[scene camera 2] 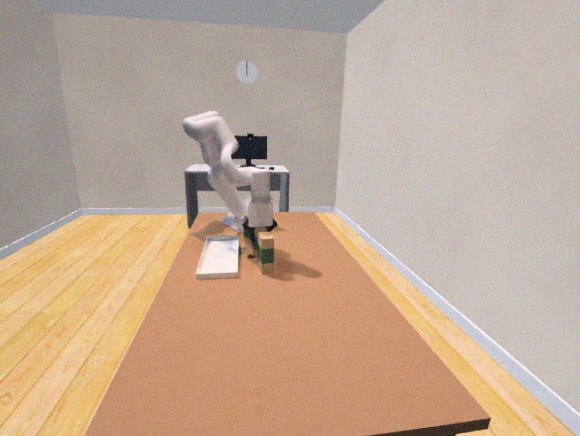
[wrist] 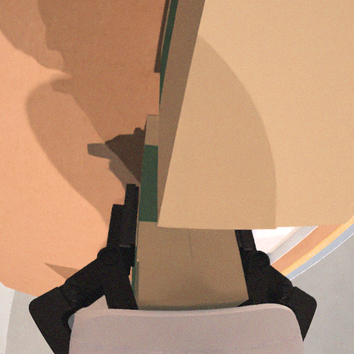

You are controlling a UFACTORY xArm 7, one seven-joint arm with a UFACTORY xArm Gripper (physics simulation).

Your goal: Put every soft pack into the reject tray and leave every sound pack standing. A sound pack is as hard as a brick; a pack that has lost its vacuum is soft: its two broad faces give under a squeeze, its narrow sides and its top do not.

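Pixels of known places: arm's base, origin of its link: (scene camera 2: 242,213).
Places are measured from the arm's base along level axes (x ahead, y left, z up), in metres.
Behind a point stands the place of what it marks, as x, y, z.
A beige pack with a green band (scene camera 2: 266,254) {0.625, 0.139, 0.011} stands upright at the near end of a row in the scene view; packs behind it are partly hidden. My gripper (scene camera 2: 260,229) (wrist: 179,202) is low over the row, open with its fingers part way in. In the wrist view, one pack (wrist: 192,270) stands between the fingers, very close to both; contact cannot be made out. Another pack (wrist: 225,125) looms large in front and hides the right fingertip. The white reject tray (scene camera 2: 217,275) {0.666, -0.039, -0.055} lies left of the row; its inside shows no pack in the scene view.
The brown table (scene camera 2: 280,350) {1.055, 0.177, -0.067} extends toward the scene camera. A grey desk (scene camera 2: 191,195) with a dark monitor (scene camera 2: 252,148) stands behind the arm. The tray's long side runs close beside the row. In the wrist view, shadows fall on the table left of the packs.
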